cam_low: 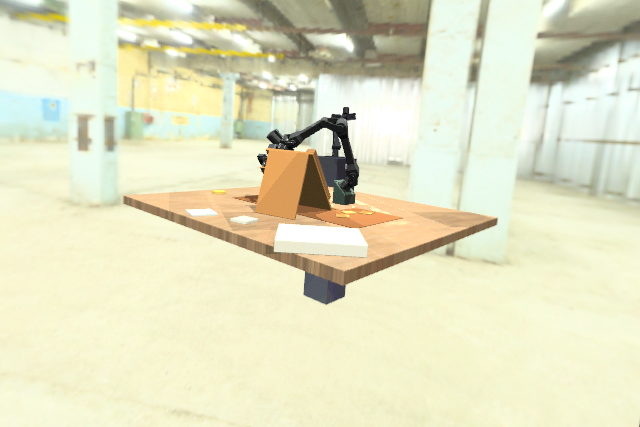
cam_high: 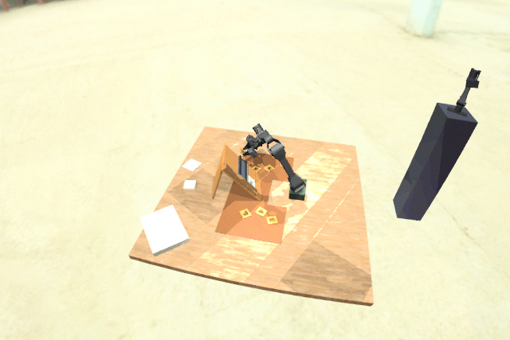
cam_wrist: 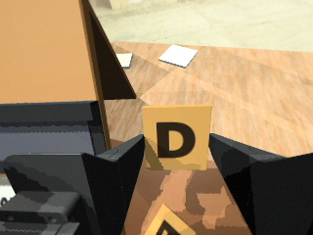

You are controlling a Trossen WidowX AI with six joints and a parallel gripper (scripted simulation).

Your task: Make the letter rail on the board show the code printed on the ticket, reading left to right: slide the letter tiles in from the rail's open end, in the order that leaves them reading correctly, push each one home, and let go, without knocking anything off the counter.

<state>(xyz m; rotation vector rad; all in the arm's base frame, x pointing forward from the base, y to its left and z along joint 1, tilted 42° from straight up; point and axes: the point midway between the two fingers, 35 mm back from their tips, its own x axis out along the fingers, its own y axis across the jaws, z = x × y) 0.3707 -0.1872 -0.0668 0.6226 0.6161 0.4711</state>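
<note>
Right now the white ticket is 19 cm to the left of my gripper tip, 10 cm behind it and 7 cm below it. Round my gripper tip: yellow disc: 35 cm to the right, 15 cm below, 1 cm ahead; then brown mat: 19 cm behind, 18 cm to the left, 15 cm below; then yellow letter tile: right at my gripper tip.
</note>
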